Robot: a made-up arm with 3 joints.
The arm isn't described. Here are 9 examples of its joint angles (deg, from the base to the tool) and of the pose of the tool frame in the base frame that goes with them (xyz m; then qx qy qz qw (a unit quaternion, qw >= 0)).
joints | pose
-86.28 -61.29 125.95 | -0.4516 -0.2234 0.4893 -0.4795 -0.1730 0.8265 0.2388
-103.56 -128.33 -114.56 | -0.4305 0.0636 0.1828 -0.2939 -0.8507 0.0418 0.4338
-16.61 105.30 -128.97 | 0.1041 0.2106 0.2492 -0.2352 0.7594 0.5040 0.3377
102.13 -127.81 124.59 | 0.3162 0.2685 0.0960 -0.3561 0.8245 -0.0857 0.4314
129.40 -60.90 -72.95 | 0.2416 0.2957 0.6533 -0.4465 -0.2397 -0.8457 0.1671
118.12 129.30 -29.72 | -0.1356 0.0999 0.0204 -0.6479 -0.6300 0.4114 0.1186
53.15 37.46 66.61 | 0.0539 0.2848 0.6434 -0.1611 -0.2778 -0.1110 0.9405
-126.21 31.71 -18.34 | 0.0616 -0.2607 0.6015 -0.0832 0.2602 -0.7776 0.5663
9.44 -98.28 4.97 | 0.2932 -0.4530 0.4447 0.7503 0.0949 0.0255 0.6537
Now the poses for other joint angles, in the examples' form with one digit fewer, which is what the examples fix.
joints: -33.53 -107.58 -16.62
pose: -0.133 -0.521 0.399 0.731 -0.342 -0.087 0.584
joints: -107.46 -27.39 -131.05
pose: -0.265 0.041 0.702 -0.116 -0.207 0.199 0.951
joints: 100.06 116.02 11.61
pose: -0.197 0.194 0.099 -0.476 -0.702 0.370 0.380
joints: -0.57 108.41 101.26
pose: 0.235 0.241 0.286 -0.518 -0.624 -0.454 0.369
